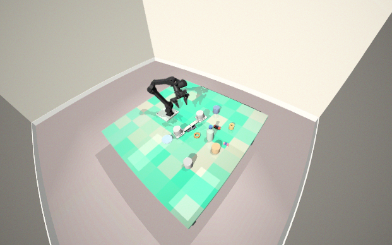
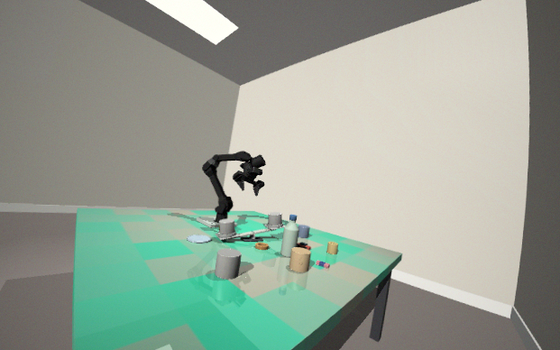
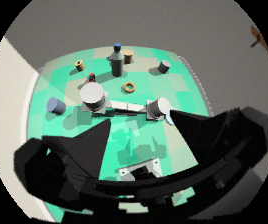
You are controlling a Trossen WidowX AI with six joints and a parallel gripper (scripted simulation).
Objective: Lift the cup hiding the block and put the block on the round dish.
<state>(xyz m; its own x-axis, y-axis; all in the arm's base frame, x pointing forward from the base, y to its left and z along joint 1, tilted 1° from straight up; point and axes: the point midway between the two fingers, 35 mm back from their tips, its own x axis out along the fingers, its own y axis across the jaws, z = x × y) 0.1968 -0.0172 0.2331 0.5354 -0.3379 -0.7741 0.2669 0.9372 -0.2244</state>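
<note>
Now: gripper tip 180 mm above the grey block, 150 mm to the left of it and 20 mm short of it. The rest, counted from my gripper tip: blue cup: 310 mm to the left, 190 mm below, 190 mm ahead; bottle: 300 mm ahead, 110 mm below, 60 mm to the right; light blue round dish: 250 mm to the right, 220 mm below, 40 mm behind.
</note>
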